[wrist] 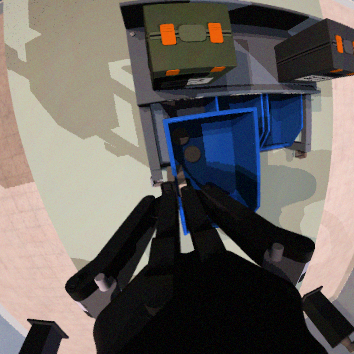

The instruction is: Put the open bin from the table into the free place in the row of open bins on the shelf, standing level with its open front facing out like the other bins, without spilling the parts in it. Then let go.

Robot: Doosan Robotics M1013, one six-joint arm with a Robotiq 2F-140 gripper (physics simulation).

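Places are measured from the arm's base along level axes (x right, y back, z down), in metres.
Pixels of known places: gripper, fingertip midpoint: [175, 174].
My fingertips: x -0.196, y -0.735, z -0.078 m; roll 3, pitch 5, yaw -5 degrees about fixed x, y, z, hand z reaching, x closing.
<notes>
For each thing: its top centre in the pictures, then the offset to it from my fingertips. "spot": a spot on its surface instead.
- blue open bin, surface spot: [225, 155] spot: dx +0.084, dy -0.013, dz +0.027 m
- shelf, surface spot: [135, 82] spot: dx -0.044, dy -0.138, dz +0.069 m
- green case, middle of its top: [192, 32] dx +0.028, dy -0.166, dz -0.027 m
- dark case, middle of its top: [348, 46] dx +0.259, dy -0.179, dz -0.052 m
- shelf's left post, surface spot: [148, 145] spot: dx -0.034, dy -0.033, dz +0.086 m
My gripper [175, 174] is shut on the left side wall of the blue open bin [225, 155]. Round brownish parts [192, 154] lie inside the bin near its left wall. The bin is turned slightly relative to the shelf [135, 82]. Its far edge overlaps the free place at the left of the row in this view, hiding much of that place. Two other blue bins [286, 117] [240, 102] stand in the row to the right; the held bin partly covers the nearer one. The gap between the held bin and the shelf cannot be judged.
A green case [190, 52] with orange latches and a dark case [312, 52] stand on the shelf's top. The shelf's left post [148, 145] is just left of the held bin, and its right post [306, 122] is beyond the row.
</notes>
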